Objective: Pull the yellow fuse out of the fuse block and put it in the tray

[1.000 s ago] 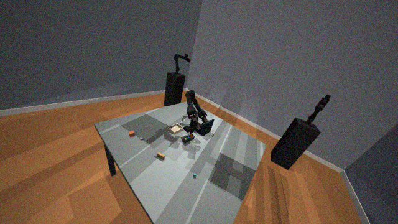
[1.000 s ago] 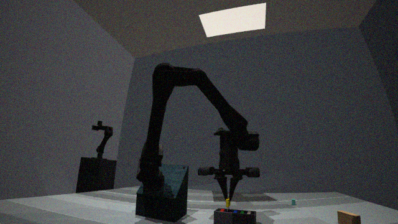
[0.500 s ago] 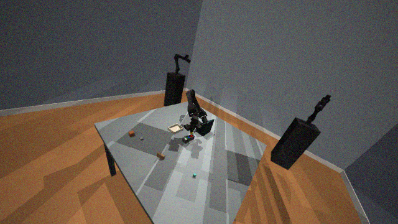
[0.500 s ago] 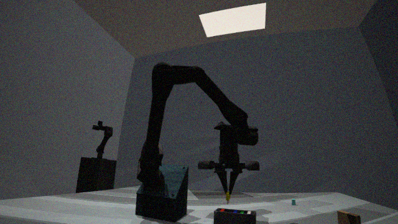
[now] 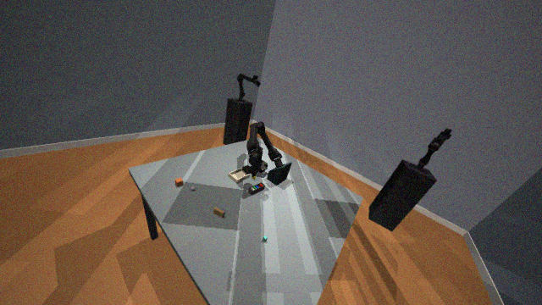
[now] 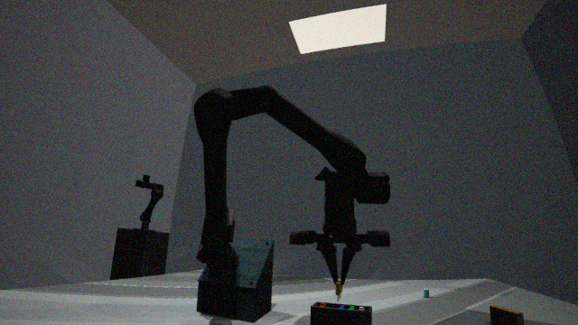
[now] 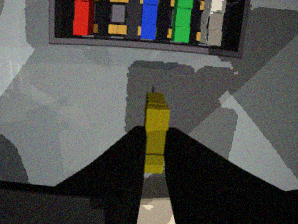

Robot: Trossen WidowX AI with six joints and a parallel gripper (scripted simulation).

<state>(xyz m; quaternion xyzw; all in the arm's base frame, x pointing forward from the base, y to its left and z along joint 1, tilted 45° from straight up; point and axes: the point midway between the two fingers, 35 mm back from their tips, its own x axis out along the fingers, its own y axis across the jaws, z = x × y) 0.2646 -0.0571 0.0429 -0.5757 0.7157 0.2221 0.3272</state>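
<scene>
Now: the tan tray 14 cm to the right of my gripper tip, 9 cm below it and 2 cm behind it. The rest, counted from my gripper tip: green fuse (7 cm below, 5 cm to the left, 3 cm ahead); then yellow fuse (1 cm below); then blue fuse (7 cm below, 5 cm to the left, 1 cm ahead).
</scene>
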